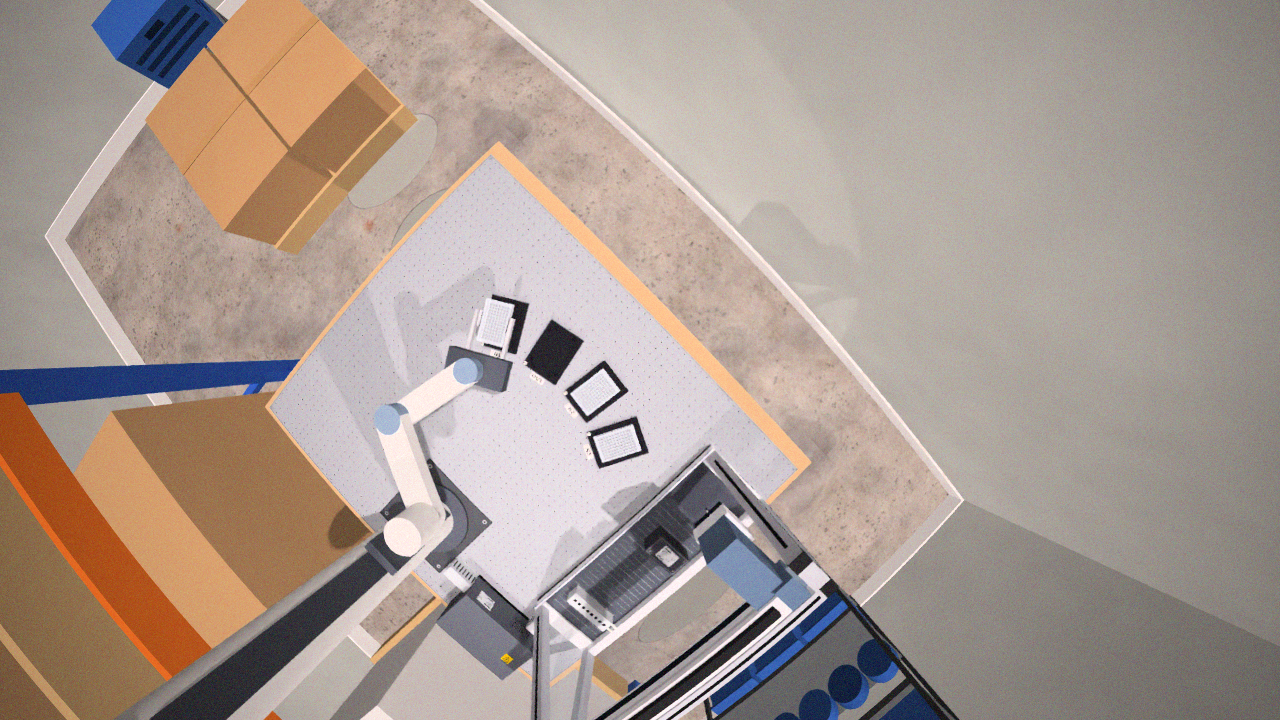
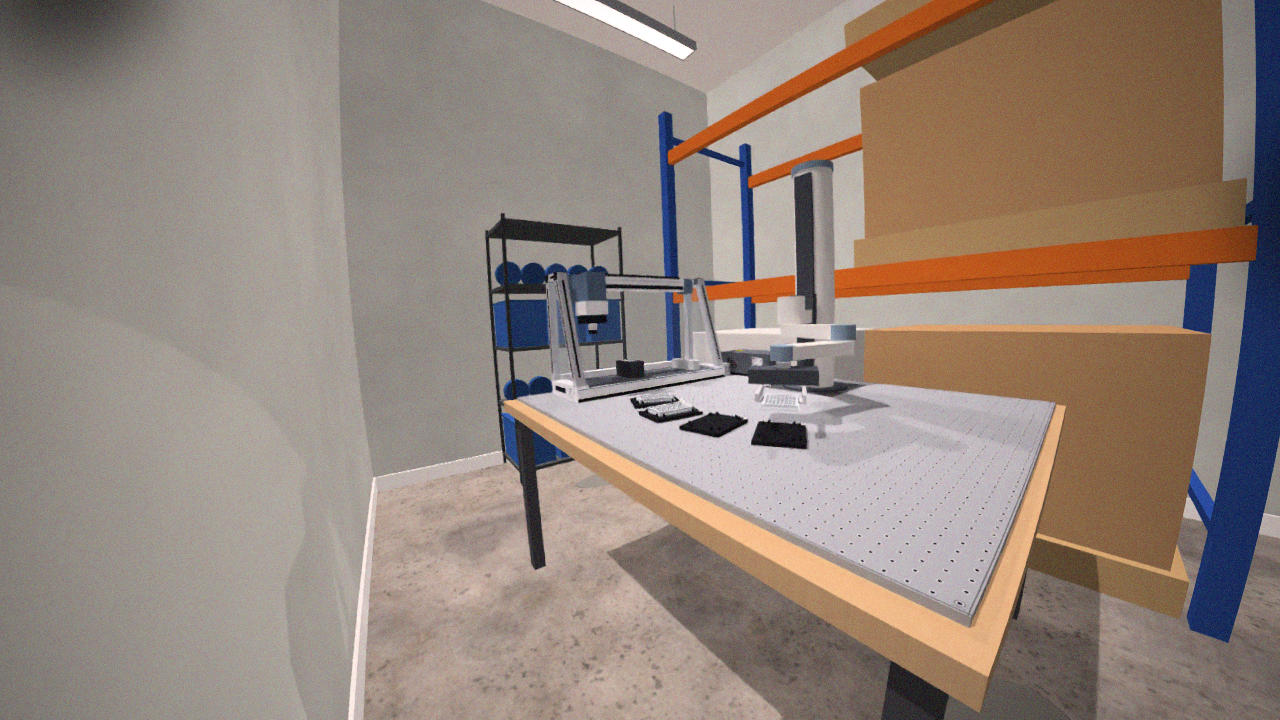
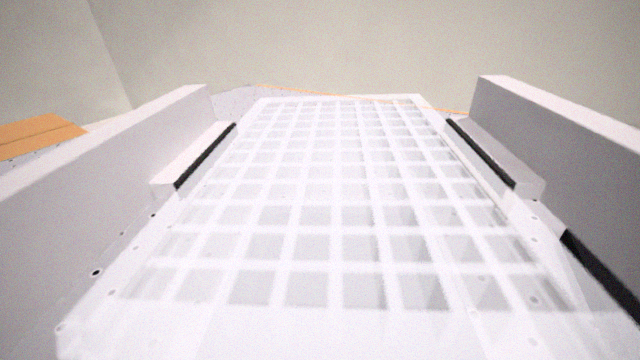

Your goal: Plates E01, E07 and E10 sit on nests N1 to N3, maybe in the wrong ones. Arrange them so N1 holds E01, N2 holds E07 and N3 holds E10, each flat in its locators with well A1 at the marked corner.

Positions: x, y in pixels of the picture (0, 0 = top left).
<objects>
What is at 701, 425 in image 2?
A black out nest.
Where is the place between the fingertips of the gripper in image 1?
At 495, 314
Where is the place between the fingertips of the gripper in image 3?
At 337, 106
</objects>
